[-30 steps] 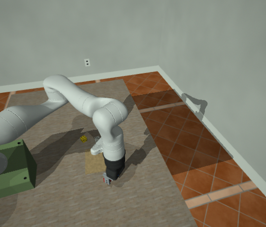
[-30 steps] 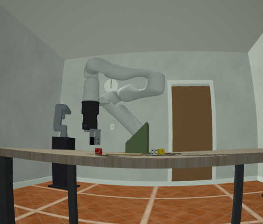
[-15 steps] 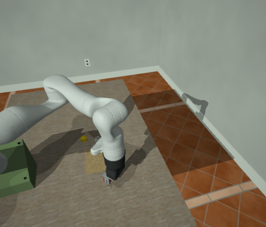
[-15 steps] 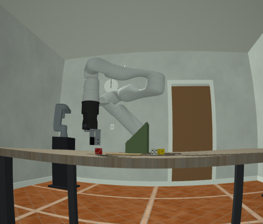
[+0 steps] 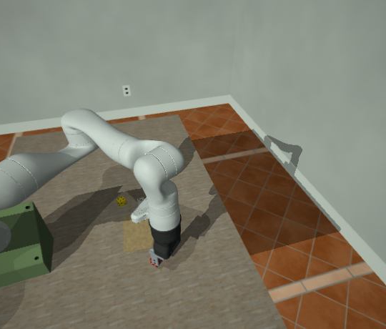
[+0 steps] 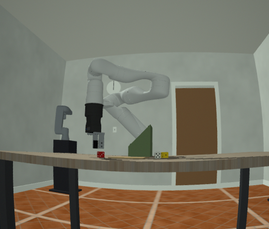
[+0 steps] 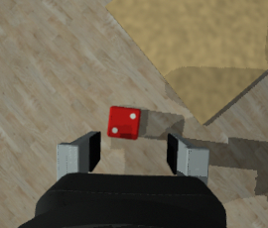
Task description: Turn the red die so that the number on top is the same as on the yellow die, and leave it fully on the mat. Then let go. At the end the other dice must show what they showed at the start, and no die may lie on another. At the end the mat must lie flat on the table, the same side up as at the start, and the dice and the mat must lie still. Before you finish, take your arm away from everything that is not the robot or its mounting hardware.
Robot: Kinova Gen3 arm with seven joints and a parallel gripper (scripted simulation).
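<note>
The red die is 40 mm below my hand, 20 mm behind it and 10 mm to the left of it. Round my hand: tan mat (130 mm to the left, 50 mm below, 30 mm behind); white die (240 mm to the left, 40 mm below, 30 mm behind); yellow die (270 mm to the left, 100 mm behind, 40 mm below).
</note>
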